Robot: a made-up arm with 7 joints.
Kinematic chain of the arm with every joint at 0, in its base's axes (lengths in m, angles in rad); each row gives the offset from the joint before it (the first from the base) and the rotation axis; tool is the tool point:
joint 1: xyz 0 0.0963 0 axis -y
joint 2: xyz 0 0.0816 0 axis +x
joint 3: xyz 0 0 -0.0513 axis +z
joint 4: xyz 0 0 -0.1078 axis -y
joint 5: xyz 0 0 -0.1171 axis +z
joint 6: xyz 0 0 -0.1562 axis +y
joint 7: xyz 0 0 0 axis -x
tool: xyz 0 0 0
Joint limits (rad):
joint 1: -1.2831..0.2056
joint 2: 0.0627..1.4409
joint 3: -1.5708..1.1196
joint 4: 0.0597..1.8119
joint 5: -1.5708..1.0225
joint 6: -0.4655..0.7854
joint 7: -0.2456..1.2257
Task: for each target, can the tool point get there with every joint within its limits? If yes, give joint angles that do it. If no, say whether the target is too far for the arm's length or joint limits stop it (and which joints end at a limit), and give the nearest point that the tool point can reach.
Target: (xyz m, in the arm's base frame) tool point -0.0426 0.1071 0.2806
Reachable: no: joint limits stop it (at a limit: joint 1, joint 2, joint 3, joint 4) | nearest point 0.0674 0.3019 0.2436 | short by 0.227 m
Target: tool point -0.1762 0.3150 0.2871
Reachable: no: joint limits stop it (at a limit: joint 1, joint 2, joint 3, joint 4) | nearest point 0.0674 0.3019 0.2436 | short by 0.248 m
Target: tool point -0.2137 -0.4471 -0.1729
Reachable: no: too far | nearest point -0.1617 -0.0810 -0.1308 | short by 0.372 m
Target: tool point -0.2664 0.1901 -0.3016
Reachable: yes | joints -1.1056 0.3565 -0.6700 0.7759 0.2295 -0.0665 1.0098
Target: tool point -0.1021 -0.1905 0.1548
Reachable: no: joint limits stop it (at a limit: joint 1, joint 2, joint 3, joint 4) | nearest point -0.1058 -0.0811 -0.0313 | short by 0.216 m
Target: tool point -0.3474 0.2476 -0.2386
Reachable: yes | joints -1.1044 0.3219 -0.8595 0.3244 -0.3510 0.1921 0.7409
